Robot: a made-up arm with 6 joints. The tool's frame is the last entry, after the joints. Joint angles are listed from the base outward.
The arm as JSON. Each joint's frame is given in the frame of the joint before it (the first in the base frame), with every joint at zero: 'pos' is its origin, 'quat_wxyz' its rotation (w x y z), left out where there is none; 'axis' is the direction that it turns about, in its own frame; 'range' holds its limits. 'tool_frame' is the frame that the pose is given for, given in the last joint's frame.
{
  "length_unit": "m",
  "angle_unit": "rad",
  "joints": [
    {
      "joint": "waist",
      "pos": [
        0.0,
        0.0,
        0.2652
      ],
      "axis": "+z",
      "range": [
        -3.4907,
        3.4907
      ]
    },
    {
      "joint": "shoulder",
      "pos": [
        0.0,
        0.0,
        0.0
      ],
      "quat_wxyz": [
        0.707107,
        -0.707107,
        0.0,
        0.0
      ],
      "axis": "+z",
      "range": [
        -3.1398,
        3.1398
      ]
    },
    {
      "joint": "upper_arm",
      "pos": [
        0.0,
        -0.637,
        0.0
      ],
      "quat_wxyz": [
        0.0,
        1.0,
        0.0,
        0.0
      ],
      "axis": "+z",
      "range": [
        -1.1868,
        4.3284
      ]
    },
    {
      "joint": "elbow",
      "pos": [
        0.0,
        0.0,
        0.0
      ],
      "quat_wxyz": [
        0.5,
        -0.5,
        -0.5,
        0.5
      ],
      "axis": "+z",
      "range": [
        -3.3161,
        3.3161
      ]
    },
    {
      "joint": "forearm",
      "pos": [
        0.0,
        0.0,
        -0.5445
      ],
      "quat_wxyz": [
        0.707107,
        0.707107,
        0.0,
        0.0
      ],
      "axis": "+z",
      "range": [
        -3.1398,
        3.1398
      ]
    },
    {
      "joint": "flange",
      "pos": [
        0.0,
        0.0,
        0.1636
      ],
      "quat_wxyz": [
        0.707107,
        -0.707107,
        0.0,
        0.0
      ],
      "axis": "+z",
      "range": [
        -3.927,
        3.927
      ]
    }
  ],
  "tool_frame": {
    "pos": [
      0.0,
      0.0,
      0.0
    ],
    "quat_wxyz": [
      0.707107,
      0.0,
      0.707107,
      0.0
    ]
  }
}
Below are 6 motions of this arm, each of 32 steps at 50 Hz.
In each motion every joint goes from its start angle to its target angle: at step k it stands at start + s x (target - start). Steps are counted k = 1, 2, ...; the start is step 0. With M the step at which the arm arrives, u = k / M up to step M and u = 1 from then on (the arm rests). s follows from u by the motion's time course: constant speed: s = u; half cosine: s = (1 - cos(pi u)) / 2; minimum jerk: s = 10 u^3 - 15 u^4 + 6 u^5.
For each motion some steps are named. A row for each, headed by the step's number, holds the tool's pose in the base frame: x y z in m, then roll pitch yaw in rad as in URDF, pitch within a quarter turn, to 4 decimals.
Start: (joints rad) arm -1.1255 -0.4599 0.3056 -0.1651 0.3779 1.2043
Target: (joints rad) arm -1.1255 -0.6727 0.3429 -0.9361 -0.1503 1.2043
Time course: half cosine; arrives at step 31
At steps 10, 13, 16, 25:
10: -0.0960 -0.1561 1.1831 -0.7158 -1.0569 -1.2997
13: -0.0971 -0.1379 1.1772 -0.6292 -1.0163 -1.2752
16: -0.0967 -0.1172 1.1713 -0.5557 -0.9793 -1.2227
25: -0.0893 -0.0587 1.1590 -0.4438 -0.9223 -0.9954

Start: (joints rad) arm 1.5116 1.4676 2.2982 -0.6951 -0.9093 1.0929
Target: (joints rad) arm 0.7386 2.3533 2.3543 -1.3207 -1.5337 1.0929
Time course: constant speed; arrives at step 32
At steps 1, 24, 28, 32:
1: 0.2139 1.0759 0.6313 -0.6212 -0.0121 2.0401
24: 0.7098 0.8469 -0.1081 0.1786 0.3468 2.2135
28: 0.7479 0.7478 -0.2284 0.3296 0.3116 2.2502
32: 0.7640 0.6409 -0.3419 0.4674 0.2499 2.2709

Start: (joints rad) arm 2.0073 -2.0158 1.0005 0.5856 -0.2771 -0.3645
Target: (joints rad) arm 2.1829 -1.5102 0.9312 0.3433 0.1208 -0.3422
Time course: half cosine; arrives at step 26
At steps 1, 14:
1: 0.6007 -0.9633 -0.0283 2.8826 -0.3548 -0.9728
14: 0.7131 -0.9146 0.3340 3.0316 -0.4960 -1.0091

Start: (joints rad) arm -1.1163 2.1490 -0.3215 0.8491 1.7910 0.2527
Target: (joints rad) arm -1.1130 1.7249 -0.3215 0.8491 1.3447 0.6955
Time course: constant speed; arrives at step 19
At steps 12, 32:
12: 0.0723 -0.3924 -0.4412 -0.0162 0.4547 -0.1279
32: 0.1193 -0.4867 -0.3729 -0.2891 0.5168 -0.1130

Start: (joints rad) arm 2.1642 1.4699 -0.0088 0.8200 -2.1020 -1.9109
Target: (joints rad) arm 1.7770 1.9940 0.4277 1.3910 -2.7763 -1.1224
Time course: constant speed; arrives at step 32
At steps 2, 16, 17, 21, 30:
2: -0.3439 0.7365 -0.2232 -1.2048 -0.5153 -0.1848
16: -0.2442 0.7665 -0.3738 -1.5598 -0.8456 -0.1147
17: -0.2366 0.7666 -0.3845 -1.5860 -0.8687 -0.1088
21: -0.2060 0.7642 -0.4270 -1.6920 -0.9603 -0.0830
30: -0.1382 0.7424 -0.5201 -1.9455 -1.1611 -0.0075

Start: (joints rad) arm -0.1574 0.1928 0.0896 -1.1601 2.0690 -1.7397
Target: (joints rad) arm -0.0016 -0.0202 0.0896 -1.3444 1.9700 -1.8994
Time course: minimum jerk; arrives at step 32
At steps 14, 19, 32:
14: 0.6034 -0.1139 0.7324 -2.7755 -0.3133 -2.1464
19: 0.5787 -0.0769 0.7663 -2.7056 -0.2425 -2.0805
32: 0.5458 -0.0376 0.8033 -2.6216 -0.1637 -1.9998

